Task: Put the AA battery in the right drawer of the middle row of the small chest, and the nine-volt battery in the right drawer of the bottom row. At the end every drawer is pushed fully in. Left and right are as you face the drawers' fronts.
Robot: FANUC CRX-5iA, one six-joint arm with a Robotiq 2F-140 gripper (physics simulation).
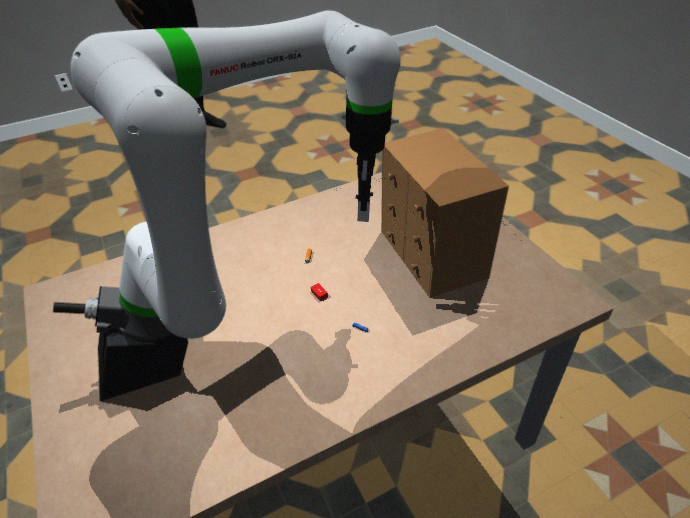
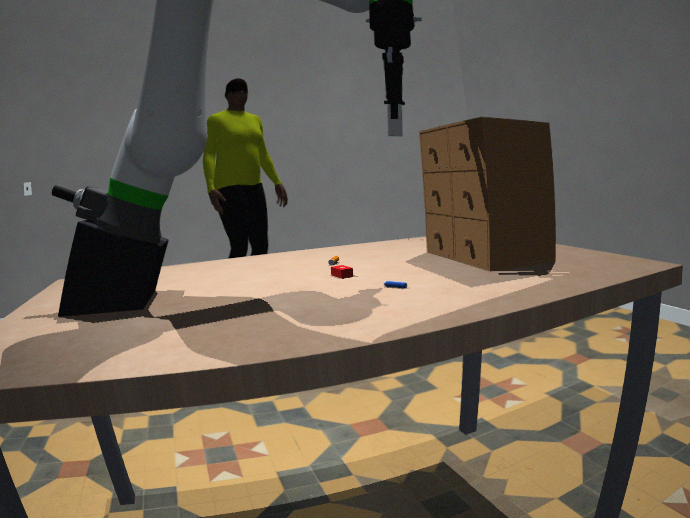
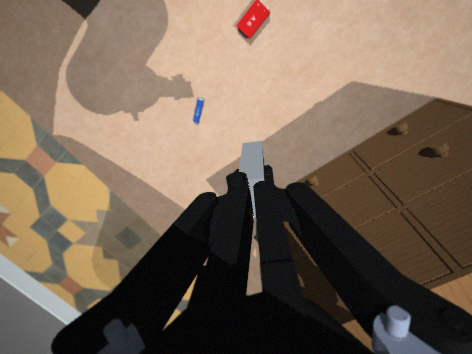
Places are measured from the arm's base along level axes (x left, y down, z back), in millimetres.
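Pixels of known places: gripper, fingertip midpoint: point(image 1: 363, 219) point(image 2: 395, 135) point(image 3: 254, 157); arm's base, link origin: point(image 1: 145, 317) point(image 2: 126, 230).
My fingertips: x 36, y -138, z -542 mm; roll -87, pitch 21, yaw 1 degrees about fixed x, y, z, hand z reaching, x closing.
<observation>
For each thing: its top centre in the pictures, then the offset to it from my fingertips. Level surfaces: height alone.
- small brown chest, top centre: point(image 2: 480, 126) point(image 1: 441, 163) dx +118, dy -36, dz -243 mm
- red nine-volt battery, top centre: point(image 3: 253, 18) point(image 2: 341, 267) point(image 1: 318, 289) dx +52, dy +259, dz +117 mm
- blue cylinder battery, top centre: point(image 2: 395, 281) point(image 3: 198, 110) point(image 1: 360, 325) dx -97, dy +266, dz +41 mm
- table, surface height: dy +277 mm
The small brown chest point(image 1: 468, 245) point(image 2: 518, 195) point(image 3: 350, 200) has three rows of two drawers, which look pushed in. Its middle right drawer point(image 1: 418, 241) point(image 2: 468, 199) and bottom right drawer point(image 1: 415, 270) point(image 2: 469, 249) have small knobs. The red nine-volt battery point(image 1: 319, 291) point(image 2: 341, 271) point(image 3: 254, 19) lies on the table. A blue cylinder battery point(image 1: 360, 327) point(image 2: 395, 284) point(image 3: 198, 110) and a thicker-looking orange one point(image 1: 308, 255) point(image 2: 333, 260) lie either side of it; no readable label shows which is AA. My gripper point(image 1: 363, 212) point(image 2: 394, 127) point(image 3: 254, 157) is shut and empty, pointing down above the table before the chest's fronts.
The table point(image 1: 261, 239) point(image 2: 222, 273) carries the arm's black base point(image 1: 142, 362) point(image 2: 111, 270) at the left. The chest stands near the table's far right part. A person in a yellow-green top point(image 2: 236, 147) stands behind the table. Arm shadows fall across the near part of the table.
</observation>
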